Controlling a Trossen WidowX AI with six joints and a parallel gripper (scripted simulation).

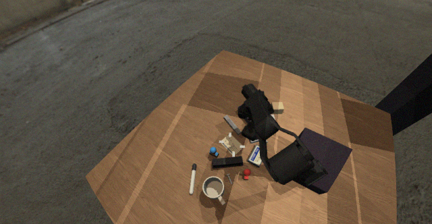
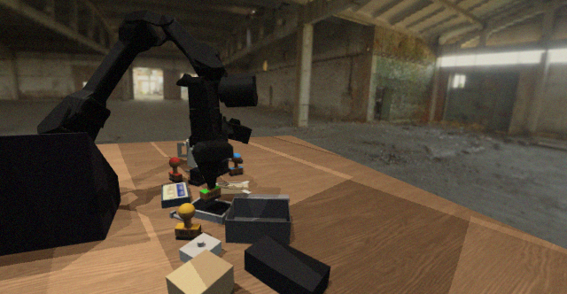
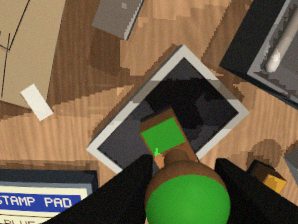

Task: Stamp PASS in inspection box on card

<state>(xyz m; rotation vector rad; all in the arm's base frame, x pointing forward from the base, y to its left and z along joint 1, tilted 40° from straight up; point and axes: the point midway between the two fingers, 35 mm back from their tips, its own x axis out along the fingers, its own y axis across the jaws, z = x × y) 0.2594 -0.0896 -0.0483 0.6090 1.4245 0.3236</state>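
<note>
My gripper tip is now 60 mm above the ink pad. From my gripper tip the other things lie so: grey box: 100 mm to the right, 60 mm ahead, 50 mm below; then yellow stamp: 60 mm to the right, 60 mm behind, 40 mm below; then green-knobbed stamp: 10 mm below.
</note>
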